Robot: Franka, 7 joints.
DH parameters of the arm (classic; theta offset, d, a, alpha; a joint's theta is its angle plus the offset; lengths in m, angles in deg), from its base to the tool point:
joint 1: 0 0.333 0 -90
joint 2: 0 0 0 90
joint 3: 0 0.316 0.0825 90
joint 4: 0 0 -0.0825 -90
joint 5: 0 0.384 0 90
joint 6: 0 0 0.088 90
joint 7: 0 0.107 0 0
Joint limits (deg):
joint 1: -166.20..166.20
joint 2: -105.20..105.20
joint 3: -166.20..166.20
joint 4: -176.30..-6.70
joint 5: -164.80..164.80
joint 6: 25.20..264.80
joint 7: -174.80..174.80
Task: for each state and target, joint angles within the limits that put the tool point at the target. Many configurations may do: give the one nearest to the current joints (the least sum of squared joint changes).
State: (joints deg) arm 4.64 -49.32 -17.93 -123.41 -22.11 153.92 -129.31
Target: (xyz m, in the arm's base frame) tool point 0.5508 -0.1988 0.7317
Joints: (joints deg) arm 1.92 -4.20 -22.11 -98.52 -20.62 157.23 -129.31
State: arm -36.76 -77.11 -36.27 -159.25 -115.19 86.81 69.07
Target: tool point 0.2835 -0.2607 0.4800
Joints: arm -7.86 -38.43 -21.96 -156.11 -119.76 100.98 69.07
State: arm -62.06 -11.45 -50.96 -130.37 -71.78 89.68 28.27
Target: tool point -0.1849 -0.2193 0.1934
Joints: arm -62.42 3.25 -49.31 -161.97 -66.78 98.85 28.27
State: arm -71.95 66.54 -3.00 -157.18 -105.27 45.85 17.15
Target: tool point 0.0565 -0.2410 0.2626
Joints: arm -55.19 19.48 8.29 -170.68 -93.83 25.20 17.15
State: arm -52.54 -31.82 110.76 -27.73 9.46 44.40 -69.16
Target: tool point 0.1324 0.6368 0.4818
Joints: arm -70.73 -55.50 116.19 -45.02 10.56 47.08 -69.16
